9 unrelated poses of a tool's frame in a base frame.
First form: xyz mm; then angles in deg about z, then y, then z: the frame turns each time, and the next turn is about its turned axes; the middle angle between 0 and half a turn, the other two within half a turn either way.
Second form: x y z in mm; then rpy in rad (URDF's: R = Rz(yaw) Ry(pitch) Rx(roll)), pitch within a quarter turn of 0, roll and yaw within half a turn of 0. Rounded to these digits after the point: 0 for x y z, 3 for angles.
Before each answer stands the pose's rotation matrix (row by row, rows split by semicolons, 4 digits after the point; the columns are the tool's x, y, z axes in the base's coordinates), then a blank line. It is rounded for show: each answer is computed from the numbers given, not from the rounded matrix.
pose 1, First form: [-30 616 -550 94.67 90.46 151.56]
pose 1, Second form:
-0.4752 0.8761 -0.0814; -0.0317 0.0754 0.9966; 0.8793 0.4762 -0.0080

[-30 616 -550 1.588 -1.074 -3.075]
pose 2, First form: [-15 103 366 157.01 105.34 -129.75]
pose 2, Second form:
0.1446 0.4370 -0.8878; 0.7738 0.5092 0.3767; 0.6167 -0.7415 -0.2645

[-15 103 366 -1.914 -0.664 1.386]
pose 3, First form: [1 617 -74 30.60 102.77 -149.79]
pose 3, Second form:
0.4206 0.3442 0.8395; -0.3359 -0.8005 0.4965; 0.8428 -0.4907 -0.2210

[1 617 -74 -1.994 -1.002 -0.674]
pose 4, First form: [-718 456 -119 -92.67 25.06 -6.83]
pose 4, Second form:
-0.1607 0.9868 -0.0197; -0.8929 -0.1539 -0.4231; -0.4206 -0.0504 0.9059

[-718 456 -119 -0.056 0.434 -1.749]
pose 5, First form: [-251 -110 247 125.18 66.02 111.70]
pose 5, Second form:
-0.6728 0.5198 -0.5264; -0.6581 -0.0956 0.7468; 0.3378 0.8489 0.4064

[-251 -110 247 1.124 -0.345 -2.367]
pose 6, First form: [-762 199 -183 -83.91 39.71 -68.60]
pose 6, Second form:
-0.8960 0.4388 0.0678; -0.3779 -0.6735 -0.6353; -0.2331 -0.5949 0.7693

[-762 199 -183 -0.658 0.235 -2.742]
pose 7, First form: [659 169 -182 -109.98 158.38 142.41]
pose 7, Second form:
0.3216 -0.9385 -0.1259; -0.9007 -0.2622 -0.3463; 0.2920 0.2248 -0.9296

[659 169 -182 2.904 -0.296 -1.228]
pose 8, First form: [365 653 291 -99.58 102.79 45.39]
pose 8, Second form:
0.7278 0.6663 -0.1623; 0.0348 -0.2723 -0.9616; -0.6849 0.6942 -0.2214

[365 653 291 1.879 0.754 0.048]
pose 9, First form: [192 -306 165 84.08 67.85 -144.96]
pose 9, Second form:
0.5392 0.8367 0.0955; -0.3663 0.1309 0.9213; 0.7583 -0.5318 0.3770

[192 -306 165 -0.954 -0.861 -0.597]
